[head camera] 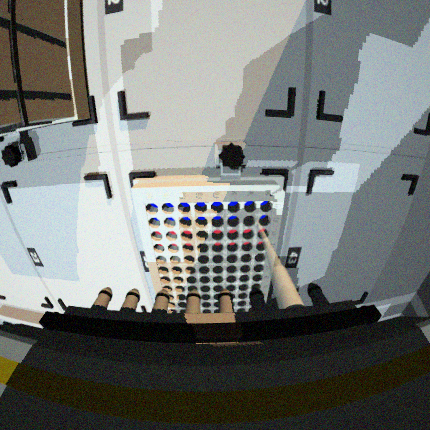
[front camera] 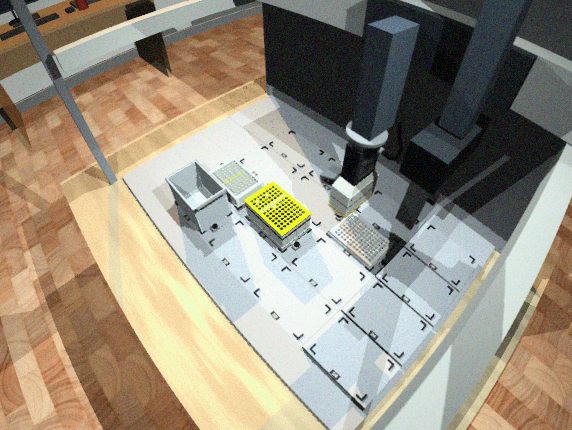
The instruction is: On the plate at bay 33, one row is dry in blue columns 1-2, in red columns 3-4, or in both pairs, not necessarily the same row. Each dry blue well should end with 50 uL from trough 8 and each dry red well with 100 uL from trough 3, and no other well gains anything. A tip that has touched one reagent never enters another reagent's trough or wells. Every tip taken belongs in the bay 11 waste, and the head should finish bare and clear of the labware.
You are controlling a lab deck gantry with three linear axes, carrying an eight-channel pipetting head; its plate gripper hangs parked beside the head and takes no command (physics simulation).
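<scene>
The plate at bay 33 (front camera: pixel 361 241) (head camera: pixel 275 255) lies under the pipetting head (front camera: pixel 354 190) (head camera: pixel 210 327). In the head view, its top well line is blue throughout. In the second line, the well second from the right (head camera: pixel 249 220) looks dark. In the two red lines, wells (head camera: pixel 202 234) (head camera: pixel 203 246) fifth from the right look dark. One long tan tip (head camera: pixel 277 267) hangs from the channel second from the right; its end overlaps the third line's right-end well, height unclear. The other channels are bare. The parked plate gripper (front camera: pixel 422 212) shows its paddles apart, empty.
The open waste bin (front camera: pixel 196 185), the trough rack (front camera: pixel 235 181) with a yellow stripe and the yellow tip rack (front camera: pixel 277 209) stand left of the plate in the front view. A brown, dark-barred container side (head camera: pixel 42 65) reaches in at the head view's top left.
</scene>
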